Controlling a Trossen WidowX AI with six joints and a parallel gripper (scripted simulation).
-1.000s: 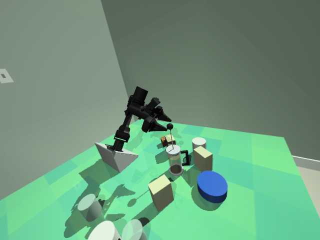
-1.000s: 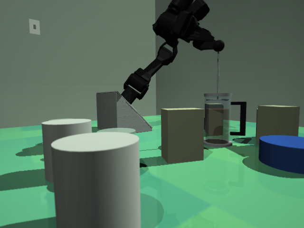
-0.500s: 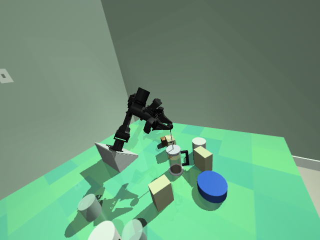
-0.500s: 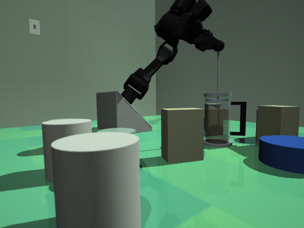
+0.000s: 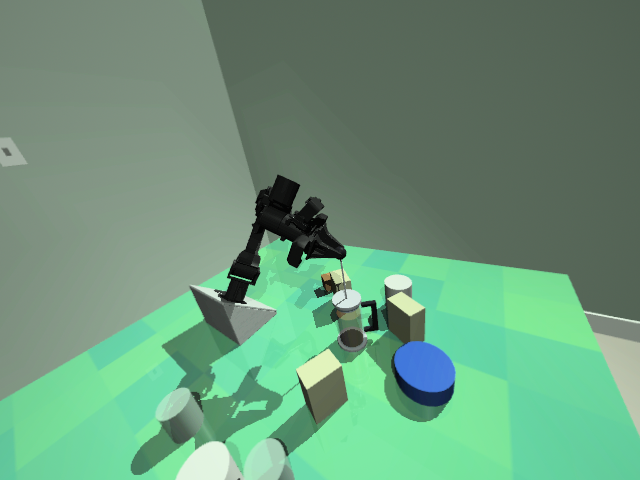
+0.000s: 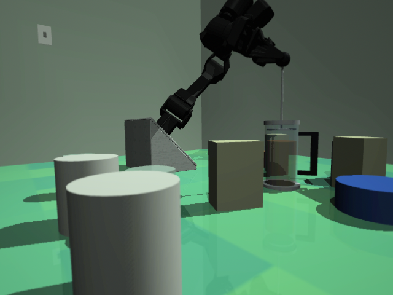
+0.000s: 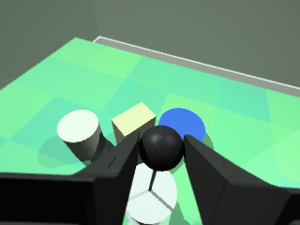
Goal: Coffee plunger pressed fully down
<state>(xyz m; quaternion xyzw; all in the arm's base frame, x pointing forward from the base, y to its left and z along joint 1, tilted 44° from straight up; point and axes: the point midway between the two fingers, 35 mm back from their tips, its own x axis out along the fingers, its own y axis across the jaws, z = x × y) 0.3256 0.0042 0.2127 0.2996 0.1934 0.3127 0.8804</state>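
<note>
Now: gripper tip 1 cm short of the glass coffee press, 1 cm to the right of it and 14 cm above it. Also, from my gripper tip: blue disc (19 cm ahead, 26 cm below).
</note>
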